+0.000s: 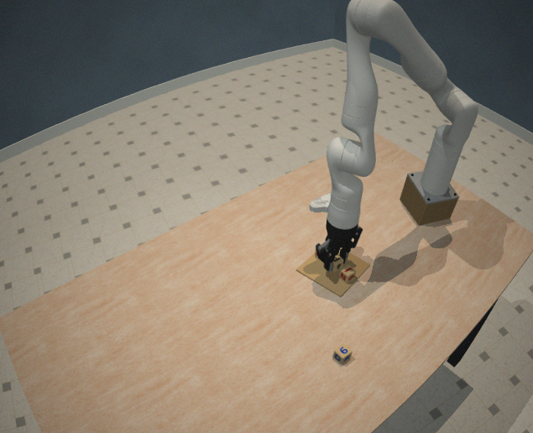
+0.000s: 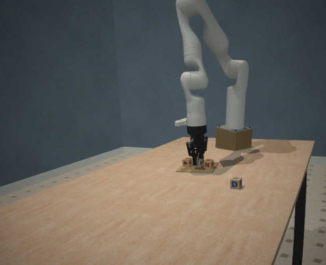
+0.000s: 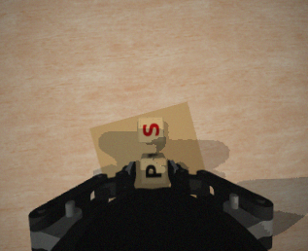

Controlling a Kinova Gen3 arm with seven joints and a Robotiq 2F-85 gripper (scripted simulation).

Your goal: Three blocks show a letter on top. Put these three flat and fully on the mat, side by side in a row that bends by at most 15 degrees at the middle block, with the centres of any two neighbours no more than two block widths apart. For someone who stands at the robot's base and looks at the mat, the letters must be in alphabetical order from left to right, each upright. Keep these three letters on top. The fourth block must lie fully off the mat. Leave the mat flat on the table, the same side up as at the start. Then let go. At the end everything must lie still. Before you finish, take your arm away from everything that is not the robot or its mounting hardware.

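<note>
Right now my hand is 30 mm above the tan mat.
</note>
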